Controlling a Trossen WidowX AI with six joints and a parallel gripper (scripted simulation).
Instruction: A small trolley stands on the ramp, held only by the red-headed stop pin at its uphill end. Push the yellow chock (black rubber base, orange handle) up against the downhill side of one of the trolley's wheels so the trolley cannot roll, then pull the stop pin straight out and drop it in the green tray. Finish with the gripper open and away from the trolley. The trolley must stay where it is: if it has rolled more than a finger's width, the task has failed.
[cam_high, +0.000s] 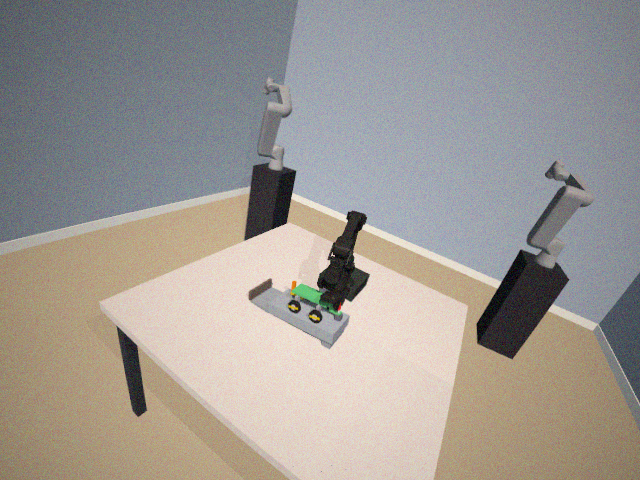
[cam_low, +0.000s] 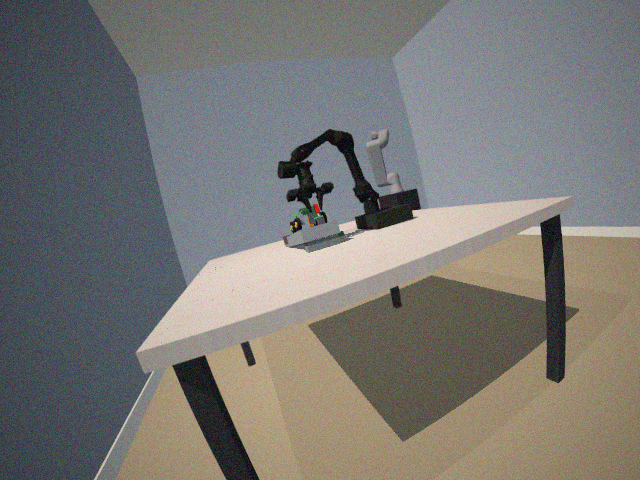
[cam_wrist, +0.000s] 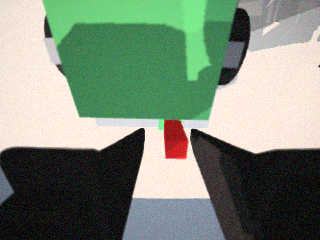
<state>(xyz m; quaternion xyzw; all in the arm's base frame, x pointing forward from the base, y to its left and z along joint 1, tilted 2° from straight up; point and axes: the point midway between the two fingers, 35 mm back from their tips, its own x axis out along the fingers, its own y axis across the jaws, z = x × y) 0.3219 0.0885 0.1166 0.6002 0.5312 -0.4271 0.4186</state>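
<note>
Right now my gripper tip is 1 cm above the red-headed stop pin. Also, from my gripper tip: brown end wall 38 cm to the right, 11 cm below, 2 cm behind; then yellow chock 21 cm to the right, 6 cm below, 5 cm behind; then green trolley 11 cm to the right, 3 cm below, 1 cm ahead.
</note>
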